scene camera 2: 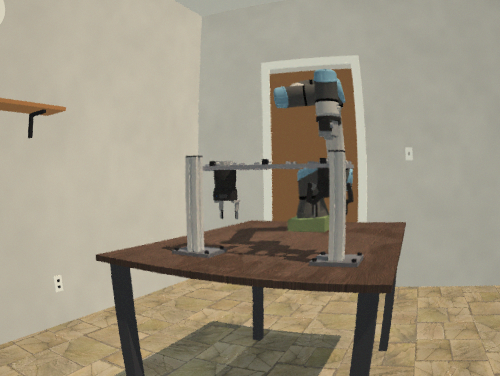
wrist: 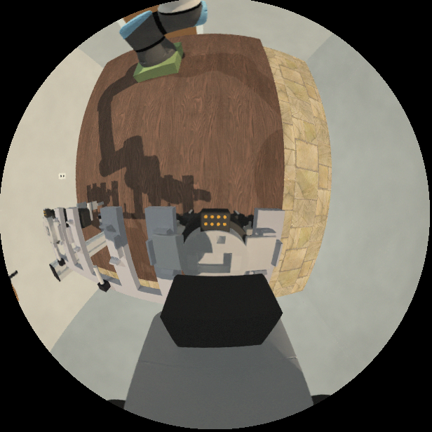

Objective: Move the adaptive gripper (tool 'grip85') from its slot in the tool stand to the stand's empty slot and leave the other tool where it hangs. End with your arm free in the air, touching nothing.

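Places are measured from the arm's base along level axes (x ahead, y left, z up), in metres.
Where they show: hand, tool point: (scene camera 2: 328, 136); arm's base, link origin: (scene camera 2: 312, 216).
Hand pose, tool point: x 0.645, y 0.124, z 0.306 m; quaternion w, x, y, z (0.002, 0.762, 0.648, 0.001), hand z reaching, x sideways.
Things, the pixels of their top centre, and the offset from my tool point. "spot": a spot on its surface instead. Level surfaces: height alone.
- stand's rail, surface spot: (scene camera 2: 280, 167) spot: 0.096 m down, 0.073 m ahead, 0.141 m right
- right post, surface spot: (scene camera 2: 337, 210) spot: 0.216 m down, 0.134 m ahead, 0.029 m left
- left post, surface spot: (scene camera 2: 194, 205) spot: 0.208 m down, 0.066 m ahead, 0.414 m right
- table, surface height: 0.369 m down
The adaptive gripper (scene camera 2: 323, 175) hangs in the stand's right slot, partly hidden by the right post; its round grey top plate (wrist: 205, 257) with gold contacts lies between two fork arms in the wrist view. The 50 mm parallel gripper (scene camera 2: 225, 185) (wrist: 84, 216) hangs in the left slot. The middle slot between them is empty; one of its fork arms (wrist: 112, 225) shows in the wrist view. My arm's tool changer (scene camera 2: 327, 127) carries no gripper. It points down above the right slot, with a visible gap to the stand's rail (scene camera 2: 280, 167).
The right post (scene camera 2: 337, 210) and left post (scene camera 2: 194, 205) carry the rail above the table (scene camera 2: 280, 272). My arm's base stands on a green block (scene camera 2: 305, 224) (wrist: 160, 70) behind the stand. A wall shelf (scene camera 2: 30, 106) is at the left.
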